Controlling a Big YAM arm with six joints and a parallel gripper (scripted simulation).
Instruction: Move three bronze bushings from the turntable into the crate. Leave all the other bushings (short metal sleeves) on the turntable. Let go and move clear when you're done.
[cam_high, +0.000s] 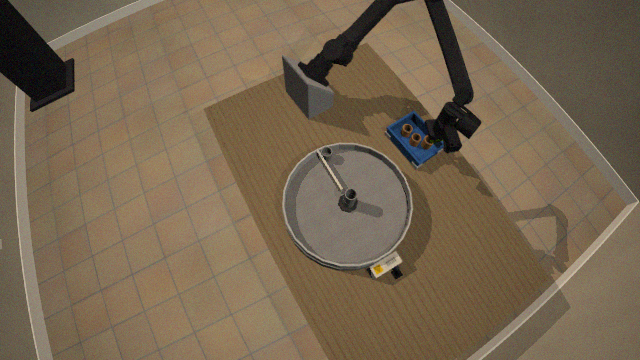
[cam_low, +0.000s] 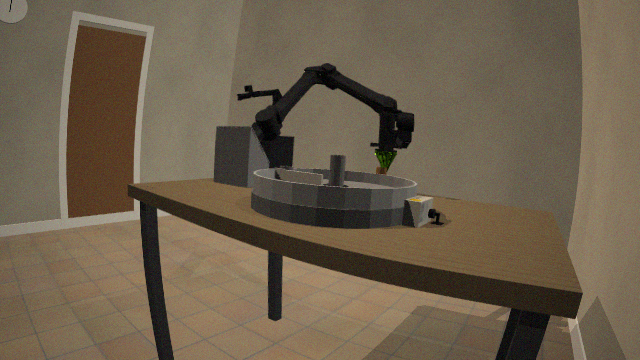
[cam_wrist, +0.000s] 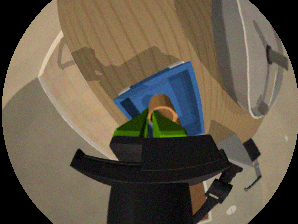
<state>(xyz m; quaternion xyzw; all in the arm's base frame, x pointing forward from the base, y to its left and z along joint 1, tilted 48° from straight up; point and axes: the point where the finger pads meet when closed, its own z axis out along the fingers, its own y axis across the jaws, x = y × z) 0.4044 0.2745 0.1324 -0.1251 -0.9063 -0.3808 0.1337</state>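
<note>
Right now my hand is 60 mm past the blue crate, 20 mm to the left of it and 60 mm above it. The rest, counted from my hand: grey turntable: 60 mm ahead, 390 mm to the right, 30 mm below.
</note>
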